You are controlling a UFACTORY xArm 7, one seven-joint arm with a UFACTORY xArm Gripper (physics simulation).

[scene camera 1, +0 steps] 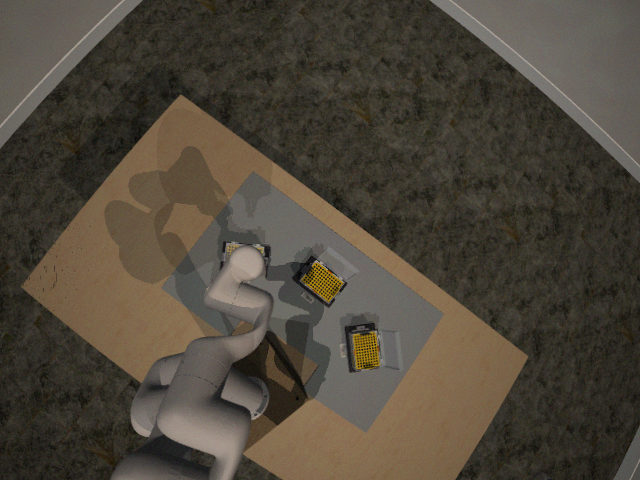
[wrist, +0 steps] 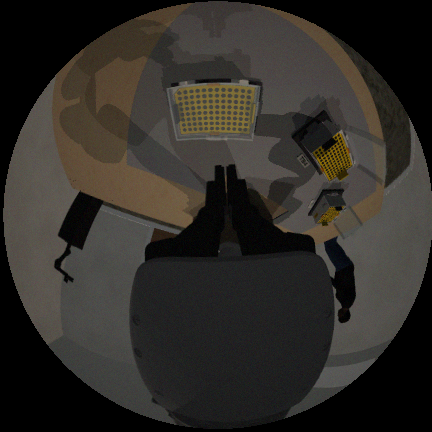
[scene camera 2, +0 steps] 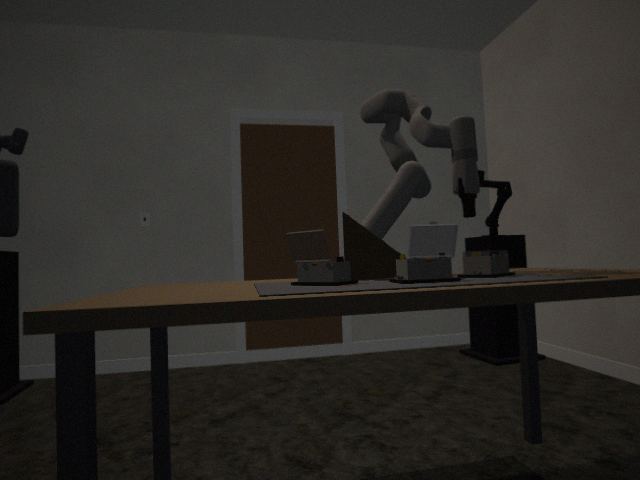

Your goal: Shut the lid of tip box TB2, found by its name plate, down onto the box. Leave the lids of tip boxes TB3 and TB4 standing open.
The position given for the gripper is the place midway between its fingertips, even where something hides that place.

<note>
In view: the gripper (scene camera 2: 469, 217), a lid (scene camera 1: 391, 357), a lid (wrist: 368, 151), a lid (wrist: 211, 110) and a grey mat (scene camera 1: 258, 213).
The gripper shows as well in the wrist view (wrist: 225, 177). The grey mat shows as well in the wrist view (wrist: 299, 79).
</note>
